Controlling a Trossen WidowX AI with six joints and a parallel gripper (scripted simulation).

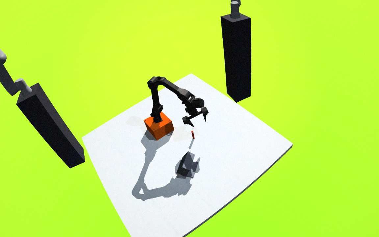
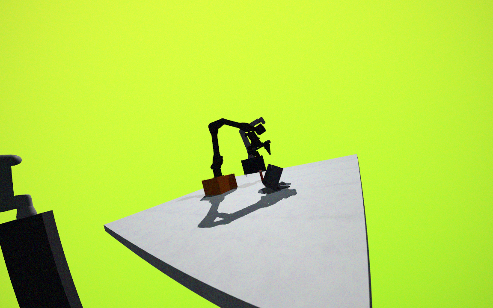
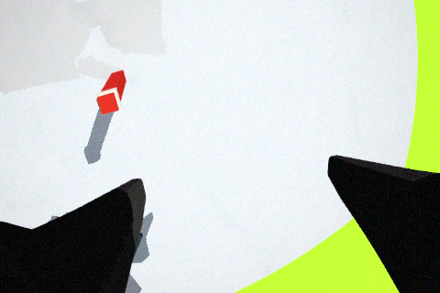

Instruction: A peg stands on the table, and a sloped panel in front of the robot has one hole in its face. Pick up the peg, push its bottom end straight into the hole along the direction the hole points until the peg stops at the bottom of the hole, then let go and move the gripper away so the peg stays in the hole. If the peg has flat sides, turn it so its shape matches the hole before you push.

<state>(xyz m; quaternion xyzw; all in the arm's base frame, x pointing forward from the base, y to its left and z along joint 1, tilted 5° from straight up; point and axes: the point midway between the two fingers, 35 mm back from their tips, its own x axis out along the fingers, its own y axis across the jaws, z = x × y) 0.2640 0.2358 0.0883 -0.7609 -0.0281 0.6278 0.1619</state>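
Now: gripper tip 30 mm past the peg, 60 mm to the left of it and 100 mm above it. Also, from my gripper tip: panel (200 mm ahead, 220 mm to the right, 90 mm below).
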